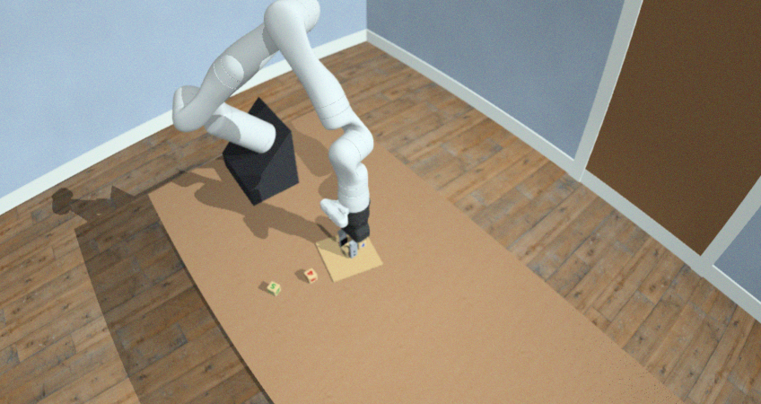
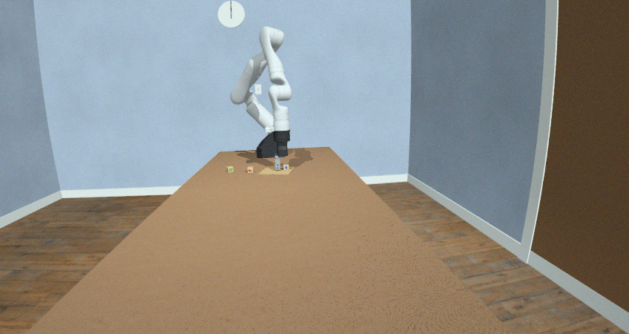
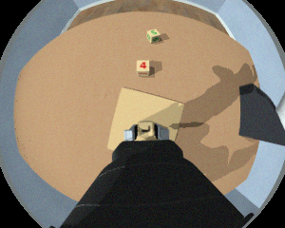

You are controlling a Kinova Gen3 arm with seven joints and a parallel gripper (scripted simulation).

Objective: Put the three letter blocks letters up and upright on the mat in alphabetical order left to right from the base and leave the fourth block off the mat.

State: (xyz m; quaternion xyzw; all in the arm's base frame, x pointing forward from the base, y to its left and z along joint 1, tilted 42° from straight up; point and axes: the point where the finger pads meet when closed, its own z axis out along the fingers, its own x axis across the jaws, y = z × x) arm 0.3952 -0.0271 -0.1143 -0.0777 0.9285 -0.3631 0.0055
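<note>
Right now the tan mat is 30 mm below my hand.
</note>
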